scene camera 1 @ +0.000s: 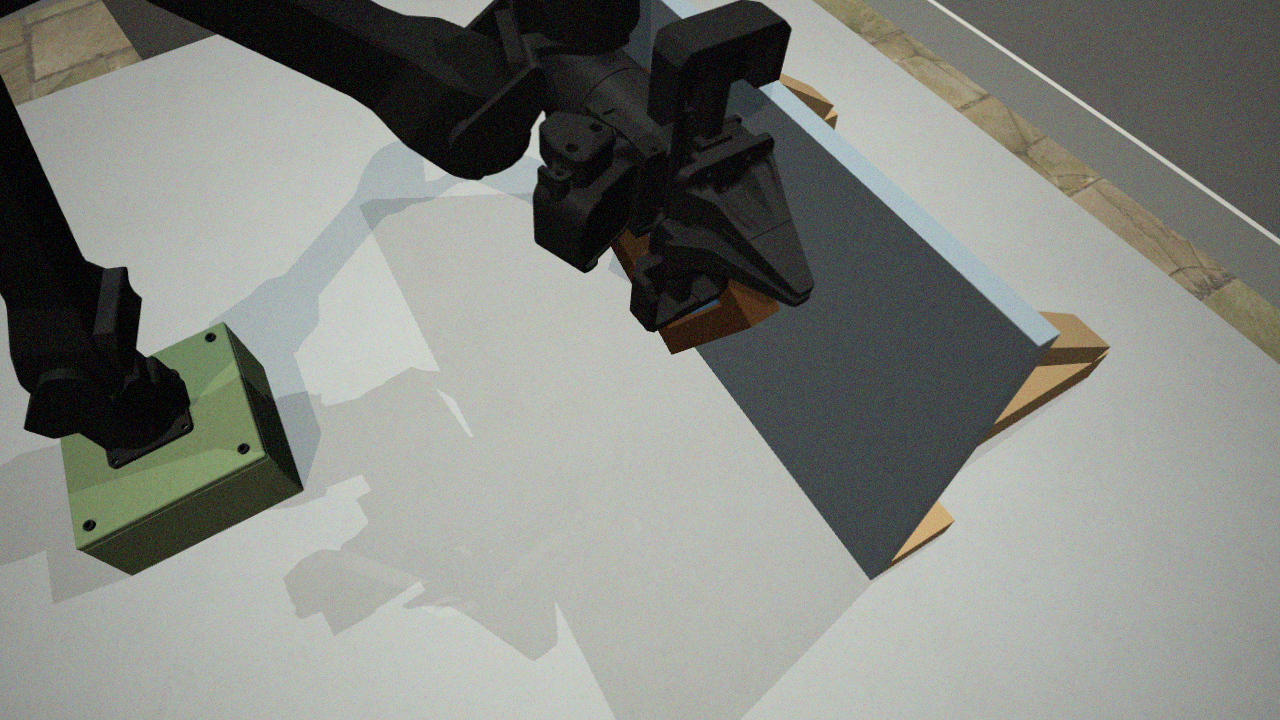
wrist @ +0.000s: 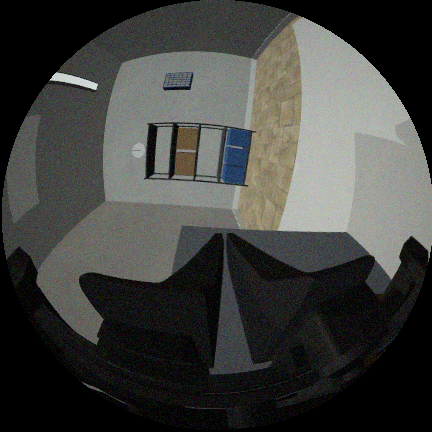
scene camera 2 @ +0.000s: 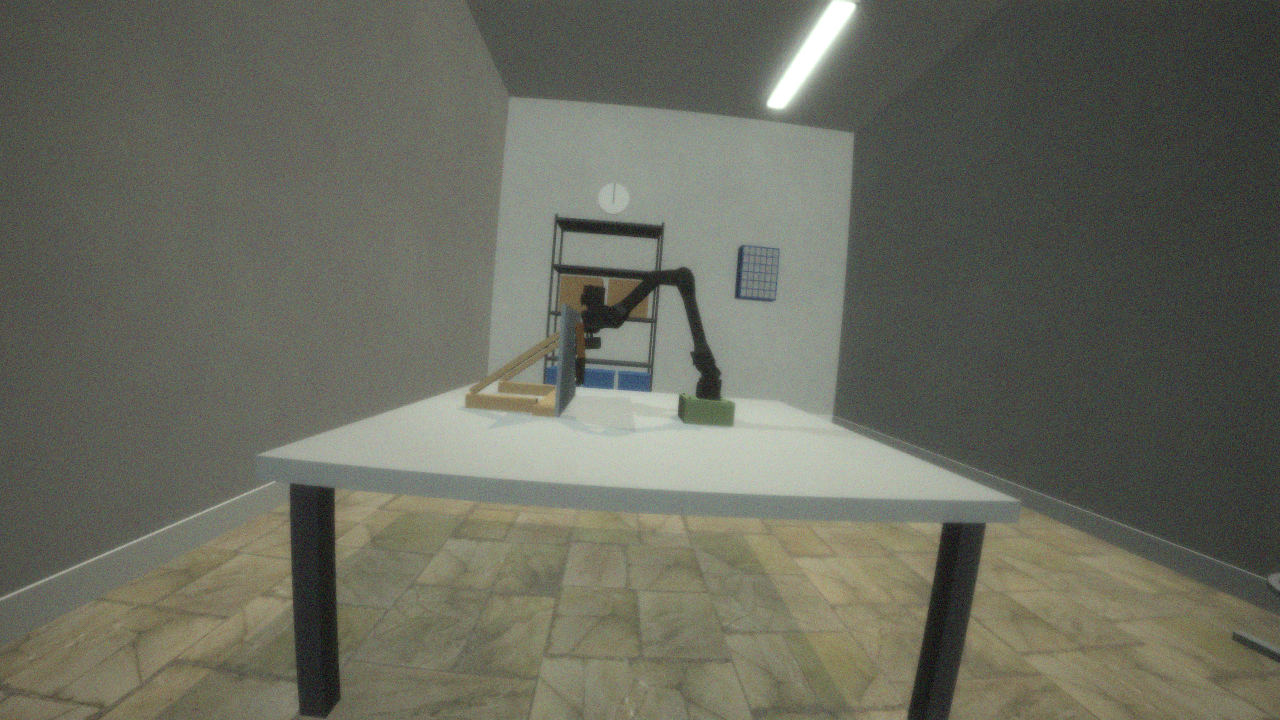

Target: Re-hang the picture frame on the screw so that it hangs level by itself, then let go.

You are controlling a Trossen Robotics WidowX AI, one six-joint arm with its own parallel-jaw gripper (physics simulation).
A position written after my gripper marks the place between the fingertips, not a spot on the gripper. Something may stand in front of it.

My gripper [scene camera 1: 804,297] is shut and touches a brown picture frame [scene camera 1: 739,307]. I also see a wooden stand [scene camera 1: 1078,350].
My gripper also shows in the wrist view [wrist: 223,239].
